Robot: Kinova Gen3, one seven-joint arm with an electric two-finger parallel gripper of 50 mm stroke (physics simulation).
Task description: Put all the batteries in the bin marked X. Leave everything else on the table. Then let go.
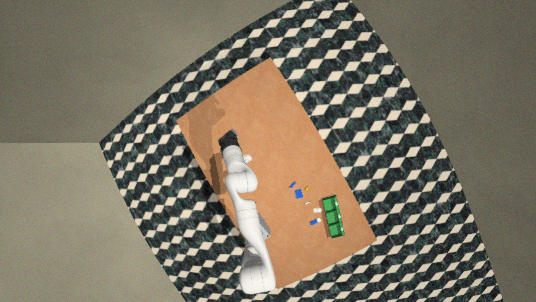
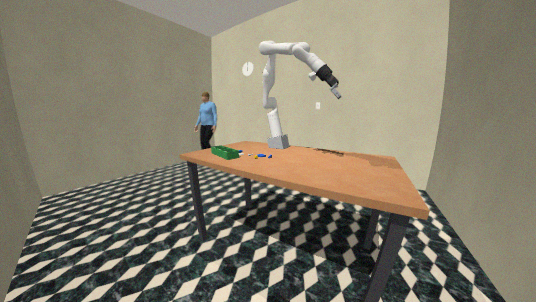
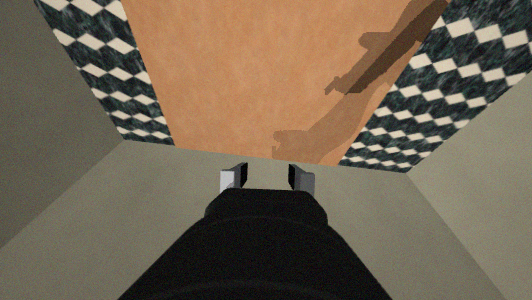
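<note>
My gripper is open and empty, high above the table, far from the small objects. A green bin block with three compartments stands near the table's edge; its marks are too small to read. Beside it lie a blue and white cylinder, perhaps a battery, and a blue stick-like piece, perhaps another. A very small pale piece lies between them; I cannot tell what it is. The compartments show green inside, with no battery discernible.
A blue square piece, a small yellow piece and a white block lie near the bins on the brown table. The arm's grey base stands at the table's edge. A person stands beyond the table.
</note>
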